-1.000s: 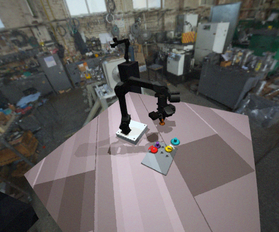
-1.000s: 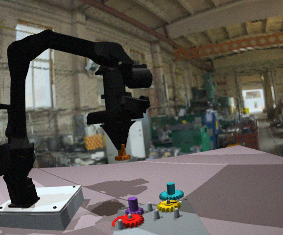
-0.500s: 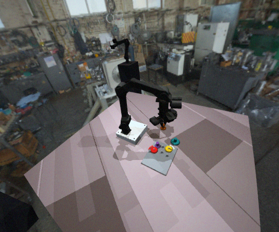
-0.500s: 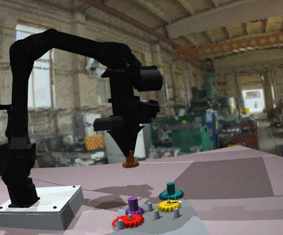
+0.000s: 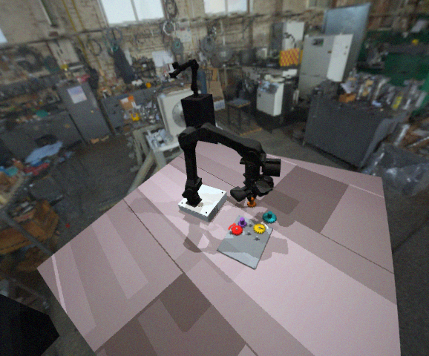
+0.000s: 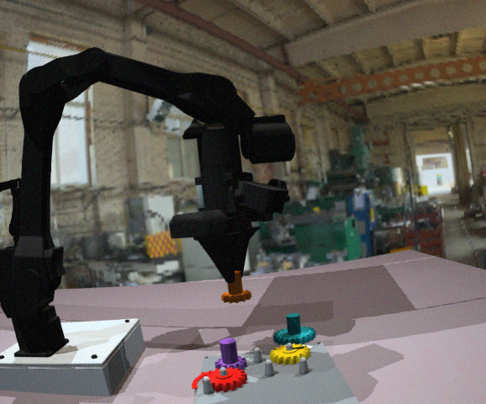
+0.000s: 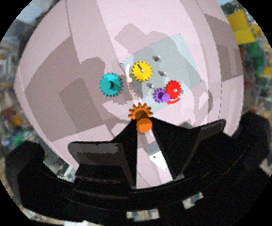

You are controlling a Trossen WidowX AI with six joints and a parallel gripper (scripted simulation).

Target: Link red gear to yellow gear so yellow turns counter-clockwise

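My gripper tip is now 9 cm above the purple gear, 7 cm to the left of it and 2 cm past it. Also, from my gripper tip: teal gear 10 cm below, 8 cm ahead, 3 cm to the left; then yellow gear 10 cm below, 6 cm ahead, 5 cm to the right; then small orange gear 1 cm below.
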